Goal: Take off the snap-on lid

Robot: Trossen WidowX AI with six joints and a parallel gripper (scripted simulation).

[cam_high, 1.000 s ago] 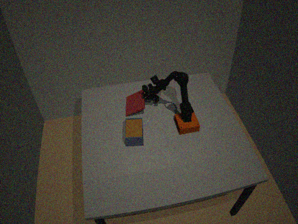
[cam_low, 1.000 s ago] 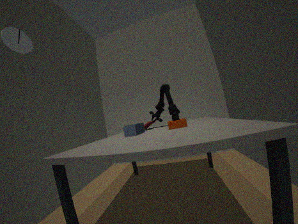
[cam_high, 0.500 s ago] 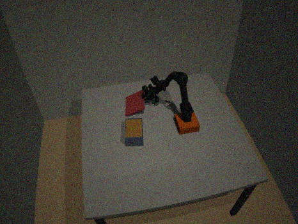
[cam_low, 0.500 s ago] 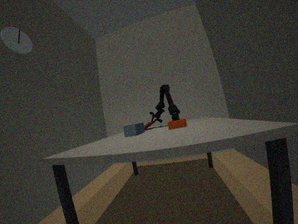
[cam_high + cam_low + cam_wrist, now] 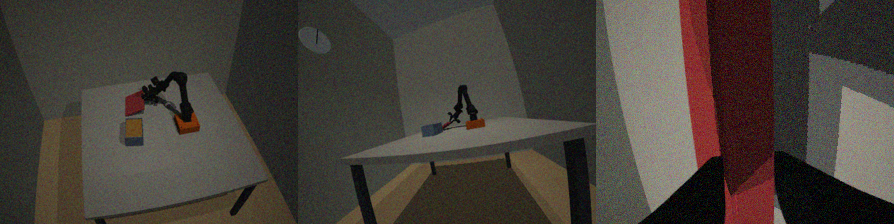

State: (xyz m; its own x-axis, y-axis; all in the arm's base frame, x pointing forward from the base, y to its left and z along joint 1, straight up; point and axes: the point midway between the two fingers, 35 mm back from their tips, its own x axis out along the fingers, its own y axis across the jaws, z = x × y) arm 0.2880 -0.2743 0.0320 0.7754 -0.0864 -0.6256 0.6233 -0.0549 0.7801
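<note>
My gripper tip is now 7 cm short of the lid, 1 cm to the left of it and 3 cm above it. The rest, counted from my gripper tip: storage box: 11 cm ahead, 33 cm to the left, 3 cm below.
</note>
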